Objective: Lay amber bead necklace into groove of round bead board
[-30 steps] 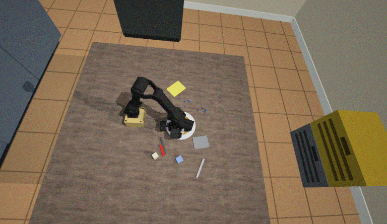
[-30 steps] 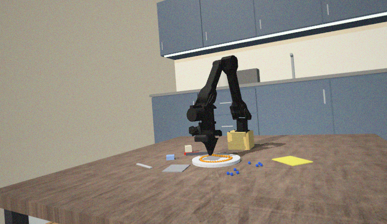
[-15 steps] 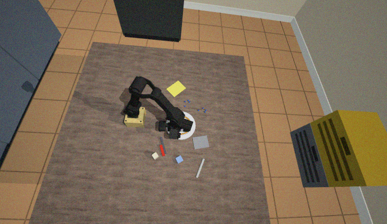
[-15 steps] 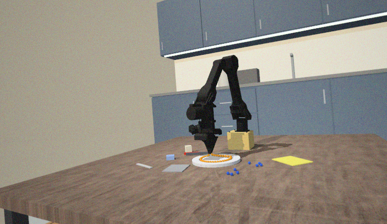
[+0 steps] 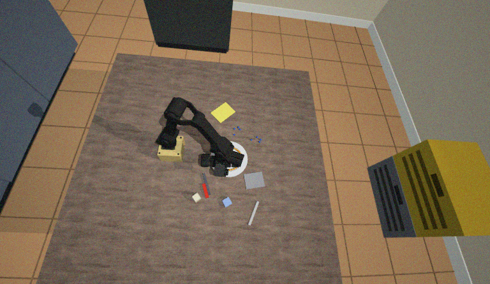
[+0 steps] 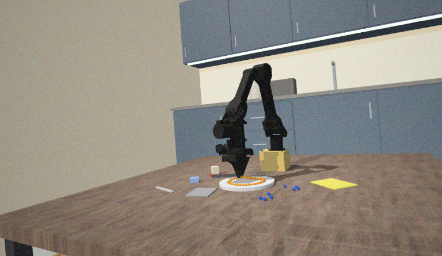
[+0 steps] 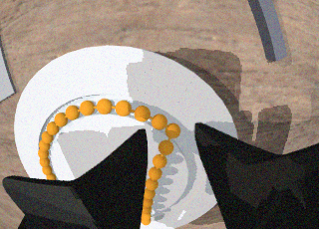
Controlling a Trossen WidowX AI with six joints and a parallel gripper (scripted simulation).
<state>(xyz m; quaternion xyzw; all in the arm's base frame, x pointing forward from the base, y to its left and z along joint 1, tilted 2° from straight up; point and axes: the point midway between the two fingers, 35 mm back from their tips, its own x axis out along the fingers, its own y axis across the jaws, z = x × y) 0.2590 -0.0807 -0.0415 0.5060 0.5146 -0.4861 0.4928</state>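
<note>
Now: the red stick 11 cm to the right of my gripper tip, 7 cm behind it and 1 cm below it. Round my gripper tip: cream cube: 16 cm to the right, 11 cm behind; then light blue cube: 18 cm to the right, 4 cm ahead, 1 cm below; then grey square tile: 18 cm ahead, 7 cm to the right, 1 cm below.
</note>
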